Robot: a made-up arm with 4 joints. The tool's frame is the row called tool. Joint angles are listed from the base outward. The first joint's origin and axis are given. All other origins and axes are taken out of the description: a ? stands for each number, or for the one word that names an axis. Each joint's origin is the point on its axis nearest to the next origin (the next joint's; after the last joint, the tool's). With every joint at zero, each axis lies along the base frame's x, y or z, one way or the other. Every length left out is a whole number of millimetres.
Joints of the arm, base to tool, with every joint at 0 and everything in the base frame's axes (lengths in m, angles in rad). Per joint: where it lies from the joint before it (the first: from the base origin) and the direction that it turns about. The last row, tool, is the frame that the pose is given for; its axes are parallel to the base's.
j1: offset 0 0 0.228 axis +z
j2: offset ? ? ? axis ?
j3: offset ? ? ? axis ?
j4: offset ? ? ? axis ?
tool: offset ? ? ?
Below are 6 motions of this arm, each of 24 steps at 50 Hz.
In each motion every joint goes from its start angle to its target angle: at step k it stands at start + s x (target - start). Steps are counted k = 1, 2, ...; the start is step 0. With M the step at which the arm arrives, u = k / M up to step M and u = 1 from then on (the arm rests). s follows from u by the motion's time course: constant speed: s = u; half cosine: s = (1 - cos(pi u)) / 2; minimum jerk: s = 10 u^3 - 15 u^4 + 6 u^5.
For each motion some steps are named. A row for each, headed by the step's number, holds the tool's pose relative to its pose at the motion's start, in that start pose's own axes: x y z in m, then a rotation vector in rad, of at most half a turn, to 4 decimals.
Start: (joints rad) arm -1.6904 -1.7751 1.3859 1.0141
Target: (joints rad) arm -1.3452 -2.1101 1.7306 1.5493
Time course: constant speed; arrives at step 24
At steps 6, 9, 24:
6: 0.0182 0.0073 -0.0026 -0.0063 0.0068 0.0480
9: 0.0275 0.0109 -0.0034 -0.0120 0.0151 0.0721
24: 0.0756 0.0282 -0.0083 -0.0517 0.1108 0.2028

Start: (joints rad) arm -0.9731 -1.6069 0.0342 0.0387
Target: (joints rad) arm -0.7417 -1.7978 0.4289 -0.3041
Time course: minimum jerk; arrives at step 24
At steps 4, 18, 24:
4: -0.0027 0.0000 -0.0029 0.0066 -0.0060 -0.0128
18: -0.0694 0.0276 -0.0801 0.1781 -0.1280 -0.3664
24: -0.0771 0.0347 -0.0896 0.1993 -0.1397 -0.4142

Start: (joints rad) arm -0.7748 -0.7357 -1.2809 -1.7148
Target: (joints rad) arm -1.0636 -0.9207 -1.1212 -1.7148
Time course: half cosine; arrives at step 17
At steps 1, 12, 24:
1: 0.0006 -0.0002 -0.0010 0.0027 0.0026 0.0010
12: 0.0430 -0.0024 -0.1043 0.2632 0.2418 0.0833
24: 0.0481 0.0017 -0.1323 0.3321 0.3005 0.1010

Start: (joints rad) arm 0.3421 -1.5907 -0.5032 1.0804
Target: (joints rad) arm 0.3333 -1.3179 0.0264 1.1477
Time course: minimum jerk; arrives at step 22
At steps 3, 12, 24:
3: 0.0003 0.0005 0.0006 -0.0120 -0.0009 -0.0013
12: 0.0096 0.0154 0.0165 -0.3482 -0.0084 -0.0160
24: 0.0183 0.0277 0.0261 -0.5983 0.0046 -0.0009

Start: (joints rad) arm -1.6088 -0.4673 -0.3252 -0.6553
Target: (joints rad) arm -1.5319 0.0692 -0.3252 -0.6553
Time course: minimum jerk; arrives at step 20
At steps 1, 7, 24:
1: -0.0001 0.0001 0.0001 -0.0005 -0.0003 -0.0001
7: -0.0120 0.0115 0.0175 -0.1033 -0.0705 -0.0245
24: -0.0554 0.0591 0.0548 -0.4316 -0.3123 -0.0990

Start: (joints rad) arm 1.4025 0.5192 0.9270 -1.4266
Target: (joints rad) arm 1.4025 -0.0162 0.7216 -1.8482
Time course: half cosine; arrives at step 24
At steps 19, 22, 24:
19: -0.1554 0.0996 0.1103 -0.1983 0.3197 -0.7300
22: -0.1627 0.1142 0.1232 -0.2239 0.3513 -0.7961
24: -0.1640 0.1172 0.1258 -0.2291 0.3576 -0.8091

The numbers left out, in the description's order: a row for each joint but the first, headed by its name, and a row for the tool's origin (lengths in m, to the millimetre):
j2: xyz 0.072 0 0, axis -x
j3: xyz 0 0.029 0.03, axis -y
j4: xyz -0.169 0 0.02, axis +z
tool: xyz -0.019 -0.219 0

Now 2 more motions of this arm.
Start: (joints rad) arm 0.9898 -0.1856 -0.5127 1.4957
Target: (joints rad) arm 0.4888 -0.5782 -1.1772 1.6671
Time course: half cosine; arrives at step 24
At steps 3, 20, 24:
3: -0.0012 -0.0005 -0.0010 0.0232 -0.0207 -0.0022
20: -0.0169 0.0031 -0.0149 0.4313 -0.5723 0.1181
24: -0.0174 0.0044 -0.0148 0.4500 -0.6149 0.1398

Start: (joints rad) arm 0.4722 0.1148 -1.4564 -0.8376
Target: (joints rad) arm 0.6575 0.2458 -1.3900 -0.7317
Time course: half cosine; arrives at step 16
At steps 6, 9, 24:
6: -0.0090 0.0081 -0.0037 -0.0211 -0.0640 -0.0004
9: -0.0166 0.0155 -0.0080 -0.0415 -0.1250 0.0003
24: -0.0260 0.0255 -0.0153 -0.0711 -0.2113 0.0030

